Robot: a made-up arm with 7 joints. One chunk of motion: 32 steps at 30 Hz.
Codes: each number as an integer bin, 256 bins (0 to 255) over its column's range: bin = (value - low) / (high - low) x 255, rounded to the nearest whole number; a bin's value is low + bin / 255 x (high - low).
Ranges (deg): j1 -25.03..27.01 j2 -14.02..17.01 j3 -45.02..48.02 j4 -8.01..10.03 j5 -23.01..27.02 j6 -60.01..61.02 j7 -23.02..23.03
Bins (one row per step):
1: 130 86 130 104 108 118 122
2: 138 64 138 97 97 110 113
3: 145 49 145 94 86 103 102
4: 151 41 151 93 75 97 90
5: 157 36 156 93 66 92 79
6: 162 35 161 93 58 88 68
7: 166 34 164 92 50 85 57
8: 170 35 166 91 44 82 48
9: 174 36 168 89 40 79 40
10: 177 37 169 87 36 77 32
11: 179 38 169 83 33 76 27
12: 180 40 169 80 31 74 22
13: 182 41 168 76 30 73 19
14: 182 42 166 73 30 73 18
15: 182 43 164 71 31 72 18
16: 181 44 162 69 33 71 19
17: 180 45 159 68 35 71 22
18: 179 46 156 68 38 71 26
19: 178 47 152 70 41 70 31
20: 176 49 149 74 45 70 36
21: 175 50 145 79 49 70 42
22: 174 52 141 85 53 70 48
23: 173 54 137 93 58 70 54
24: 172 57 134 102 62 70 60
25: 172 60 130 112 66 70 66
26: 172 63 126 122 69 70 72
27: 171 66 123 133 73 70 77
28: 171 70 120 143 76 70 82
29: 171 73 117 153 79 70 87
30: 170 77 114 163 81 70 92
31: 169 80 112 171 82 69 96
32: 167 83 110 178 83 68 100
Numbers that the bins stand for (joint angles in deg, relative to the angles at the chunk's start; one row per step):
1: 1.50 -3.55 2.41 -0.65 -1.82 -4.00 -0.99
2: 3.13 -6.23 5.33 -1.15 -3.98 -7.80 -2.61
3: 4.56 -8.06 7.89 -1.36 -6.14 -11.12 -4.60
4: 5.79 -9.03 10.07 -1.43 -8.30 -13.97 -6.77
5: 7.01 -9.64 11.90 -1.43 -10.06 -16.34 -8.75
6: 8.03 -9.76 13.72 -1.43 -11.63 -18.24 -10.74
7: 8.85 -9.88 14.82 -1.50 -13.20 -19.67 -12.73
8: 9.66 -9.76 15.55 -1.57 -14.38 -21.09 -14.35
9: 10.48 -9.64 16.28 -1.71 -15.16 -22.51 -15.80
10: 11.09 -9.52 16.64 -1.86 -15.95 -23.46 -17.24
11: 11.50 -9.40 16.64 -2.14 -16.54 -23.94 -18.14
12: 11.70 -9.15 16.64 -2.35 -16.93 -24.89 -19.05
13: 12.11 -9.03 16.28 -2.63 -17.12 -25.36 -19.59
14: 12.11 -8.91 15.55 -2.85 -17.12 -25.36 -19.77
15: 12.11 -8.79 14.82 -2.99 -16.93 -25.84 -19.77
16: 11.91 -8.67 14.09 -3.13 -16.54 -26.31 -19.59
17: 11.70 -8.54 12.99 -3.20 -16.14 -26.31 -19.05
18: 11.50 -8.42 11.90 -3.20 -15.55 -26.31 -18.32
19: 11.30 -8.30 10.44 -3.06 -14.97 -26.79 -17.42
20: 10.89 -8.06 9.34 -2.77 -14.18 -26.79 -16.52
21: 10.68 -7.94 7.89 -2.42 -13.40 -26.79 -15.44
22: 10.48 -7.69 6.43 -2.00 -12.61 -26.79 -14.35
23: 10.28 -7.45 4.97 -1.43 -11.63 -26.79 -13.27
24: 10.07 -7.08 3.87 -0.79 -10.85 -26.79 -12.18
25: 10.07 -6.72 2.41 -0.09 -10.06 -26.79 -11.10
26: 10.07 -6.35 0.95 0.62 -9.47 -26.79 -10.02
27: 9.87 -5.99 -0.14 1.40 -8.69 -26.79 -9.11
28: 9.87 -5.50 -1.24 2.11 -8.10 -26.79 -8.21
29: 9.87 -5.14 -2.33 2.81 -7.51 -26.79 -7.31
30: 9.66 -4.65 -3.43 3.52 -7.12 -26.79 -6.41
31: 9.46 -4.29 -4.16 4.09 -6.92 -27.26 -5.68
32: 9.05 -3.92 -4.89 4.58 -6.73 -27.74 -4.96

